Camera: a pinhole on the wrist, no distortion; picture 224 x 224 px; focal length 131.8 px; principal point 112.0 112.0 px. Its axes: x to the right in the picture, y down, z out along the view. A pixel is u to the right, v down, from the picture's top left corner.
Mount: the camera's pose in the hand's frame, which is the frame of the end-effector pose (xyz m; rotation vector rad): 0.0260 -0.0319 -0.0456 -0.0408 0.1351 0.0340
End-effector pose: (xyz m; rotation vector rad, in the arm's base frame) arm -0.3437 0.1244 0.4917 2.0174 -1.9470 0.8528
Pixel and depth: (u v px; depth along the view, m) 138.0 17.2 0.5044
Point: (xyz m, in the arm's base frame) 0.1214 -0.2494 0.3216
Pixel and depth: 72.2 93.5 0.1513
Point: -0.2688 0.0694 0.4140
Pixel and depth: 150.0 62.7 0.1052
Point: -0.2687 0.0414 0.5003
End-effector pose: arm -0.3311 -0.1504 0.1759 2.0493 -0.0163 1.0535
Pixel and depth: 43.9 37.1 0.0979
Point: -0.2666 -0.1367 0.0949
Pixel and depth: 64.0 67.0 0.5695
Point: 0.0522 -0.4115 -0.2036
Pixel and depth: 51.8 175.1 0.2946
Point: -0.2453 -0.4254 0.1199
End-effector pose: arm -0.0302 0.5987 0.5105 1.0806 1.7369 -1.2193
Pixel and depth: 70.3 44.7 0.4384
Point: -0.1939 0.1448 0.5171
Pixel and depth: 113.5 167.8 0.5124
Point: 0.1728 0.2257 0.2350
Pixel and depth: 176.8 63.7 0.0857
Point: -0.1102 0.5717 0.4478
